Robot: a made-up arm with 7 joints. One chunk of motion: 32 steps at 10 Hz.
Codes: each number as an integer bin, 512 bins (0 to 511) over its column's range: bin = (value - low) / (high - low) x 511, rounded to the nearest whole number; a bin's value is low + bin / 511 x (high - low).
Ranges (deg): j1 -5..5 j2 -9..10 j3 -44..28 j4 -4..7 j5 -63..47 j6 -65..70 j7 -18..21
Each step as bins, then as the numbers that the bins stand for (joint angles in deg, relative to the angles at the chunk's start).
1 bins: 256 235 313 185 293 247 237
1 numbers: 0.01 -0.26 0.10 -0.02 0.07 0.25 0.09
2 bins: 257 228 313 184 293 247 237
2 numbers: 0.03 -0.52 0.10 -0.04 0.07 0.25 0.09
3 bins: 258 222 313 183 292 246 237
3 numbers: 0.05 -0.75 0.10 -0.06 -0.14 -0.01 0.09
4 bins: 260 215 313 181 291 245 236
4 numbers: 0.09 -1.01 0.10 -0.10 -0.36 -0.27 0.01
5 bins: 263 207 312 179 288 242 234
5 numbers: 0.15 -1.30 -0.04 -0.15 -1.00 -1.07 -0.14
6 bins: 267 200 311 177 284 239 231
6 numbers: 0.23 -1.56 -0.18 -0.19 -1.86 -1.86 -0.37
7 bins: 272 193 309 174 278 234 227
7 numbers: 0.32 -1.82 -0.46 -0.25 -3.16 -3.18 -0.68
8 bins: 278 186 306 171 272 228 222
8 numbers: 0.44 -2.08 -0.88 -0.32 -4.45 -4.77 -1.06
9 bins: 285 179 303 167 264 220 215
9 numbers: 0.58 -2.34 -1.31 -0.41 -6.17 -6.88 -1.59
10 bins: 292 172 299 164 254 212 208
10 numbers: 0.71 -2.60 -1.87 -0.47 -8.32 -8.99 -2.13
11 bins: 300 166 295 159 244 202 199
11 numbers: 0.87 -2.83 -2.43 -0.58 -10.48 -11.63 -2.81
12 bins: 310 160 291 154 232 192 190
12 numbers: 1.07 -3.05 -3.00 -0.68 -13.06 -14.28 -3.50
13 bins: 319 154 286 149 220 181 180
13 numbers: 1.24 -3.27 -3.70 -0.79 -15.64 -17.18 -4.26
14 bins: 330 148 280 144 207 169 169
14 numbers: 1.46 -3.50 -4.55 -0.90 -18.44 -20.35 -5.10
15 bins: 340 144 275 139 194 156 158
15 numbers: 1.65 -3.65 -5.25 -1.01 -21.24 -23.79 -5.94
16 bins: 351 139 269 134 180 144 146
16 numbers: 1.87 -3.83 -6.10 -1.12 -24.25 -26.96 -6.86
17 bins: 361 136 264 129 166 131 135
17 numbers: 2.06 -3.94 -6.80 -1.22 -27.27 -30.39 -7.70
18 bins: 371 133 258 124 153 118 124
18 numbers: 2.26 -4.05 -7.65 -1.33 -30.06 -33.83 -8.54
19 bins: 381 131 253 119 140 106 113
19 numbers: 2.46 -4.13 -8.35 -1.44 -32.86 -37.00 -9.38
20 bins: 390 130 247 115 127 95 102
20 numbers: 2.63 -4.17 -9.20 -1.52 -35.66 -39.90 -10.22
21 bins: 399 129 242 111 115 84 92
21 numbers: 2.81 -4.20 -9.90 -1.61 -38.24 -42.81 -10.98
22 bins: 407 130 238 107 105 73 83
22 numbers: 2.96 -4.17 -10.47 -1.70 -40.40 -45.71 -11.67
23 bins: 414 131 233 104 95 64 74
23 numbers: 3.10 -4.13 -11.17 -1.76 -42.55 -48.09 -12.35
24 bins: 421 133 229 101 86 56 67
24 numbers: 3.24 -4.05 -11.73 -1.83 -44.49 -50.21 -12.89
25 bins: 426 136 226 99 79 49 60
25 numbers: 3.34 -3.94 -12.16 -1.87 -45.99 -52.05 -13.42
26 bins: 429 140 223 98 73 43 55
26 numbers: 3.40 -3.79 -12.58 -1.89 -47.29 -53.64 -13.80
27 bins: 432 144 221 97 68 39 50
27 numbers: 3.45 -3.65 -12.86 -1.91 -48.36 -54.70 -14.18
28 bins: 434 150 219 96 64 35 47
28 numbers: 3.49 -3.42 -13.14 -1.93 -49.22 -55.75 -14.41
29 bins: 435 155 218 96 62 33 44
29 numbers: 3.51 -3.24 -13.28 -1.93 -49.65 -56.28 -14.64
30 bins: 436 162 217 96 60 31 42
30 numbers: 3.53 -2.98 -13.42 -1.93 -50.08 -56.81 -14.79
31 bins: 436 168 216 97 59 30 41
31 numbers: 3.53 -2.75 -13.57 -1.91 -50.30 -57.07 -14.87
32 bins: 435 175 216 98 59 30 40
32 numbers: 3.51 -2.49 -13.57 -1.89 -50.30 -57.07 -14.95
